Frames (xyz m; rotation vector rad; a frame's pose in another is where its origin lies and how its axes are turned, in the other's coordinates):
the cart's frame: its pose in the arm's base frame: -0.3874 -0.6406 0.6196 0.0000 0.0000 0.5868
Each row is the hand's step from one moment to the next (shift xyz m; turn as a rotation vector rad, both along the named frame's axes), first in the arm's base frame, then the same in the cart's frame.
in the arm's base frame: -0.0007 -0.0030 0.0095 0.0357 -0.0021 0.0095
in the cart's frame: -0.0022 -0.0021 0.0095 0.0286 -0.0215 0.0095
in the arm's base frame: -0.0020 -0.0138 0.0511 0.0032 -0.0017 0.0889
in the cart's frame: -0.0093 -0.0104 0.0511 0.0017 -0.0032 0.0889
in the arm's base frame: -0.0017 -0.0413 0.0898 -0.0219 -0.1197 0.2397
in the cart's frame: -0.0243 -0.0334 0.0898 -0.0845 -0.0876 0.2397
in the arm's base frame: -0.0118 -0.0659 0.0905 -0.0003 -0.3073 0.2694
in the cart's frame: -0.0463 -0.0483 0.0905 -0.1704 -0.2557 0.2694
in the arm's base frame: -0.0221 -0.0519 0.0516 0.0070 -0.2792 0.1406
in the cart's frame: -0.0471 -0.0310 0.0516 -0.1488 -0.2364 0.1406
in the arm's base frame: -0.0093 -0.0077 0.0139 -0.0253 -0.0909 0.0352
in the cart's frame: -0.0120 -0.0013 0.0139 -0.0714 -0.0617 0.0352
